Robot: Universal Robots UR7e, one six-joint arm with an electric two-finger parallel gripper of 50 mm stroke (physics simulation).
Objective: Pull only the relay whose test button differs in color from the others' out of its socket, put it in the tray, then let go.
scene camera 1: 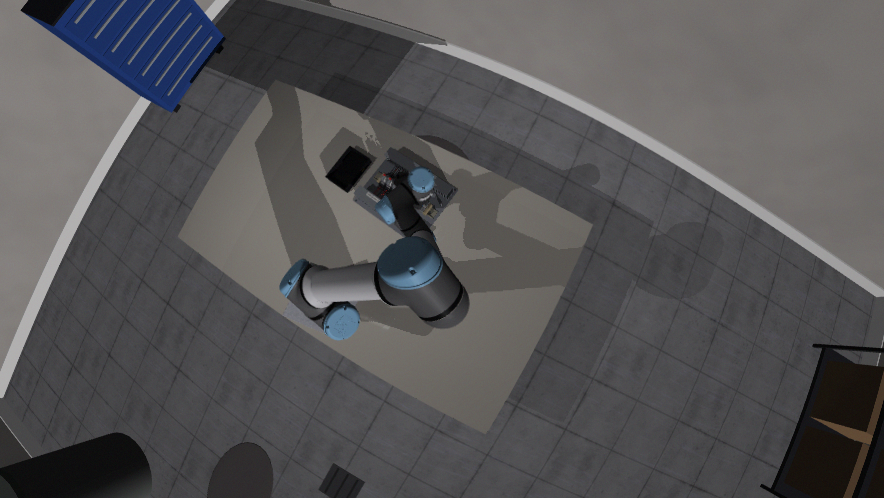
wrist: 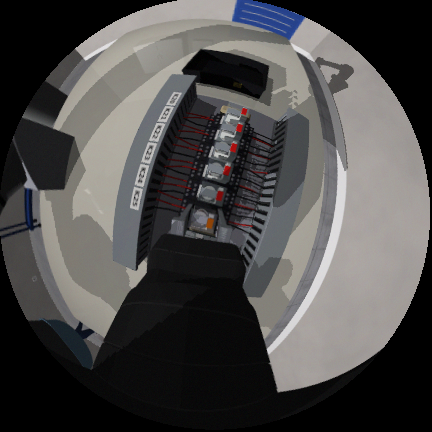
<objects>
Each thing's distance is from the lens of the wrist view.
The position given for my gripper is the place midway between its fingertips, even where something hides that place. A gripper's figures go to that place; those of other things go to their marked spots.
my gripper (wrist: 203, 213): 18 cm
grey socket panel (wrist: 204, 105): 26 cm
</objects>
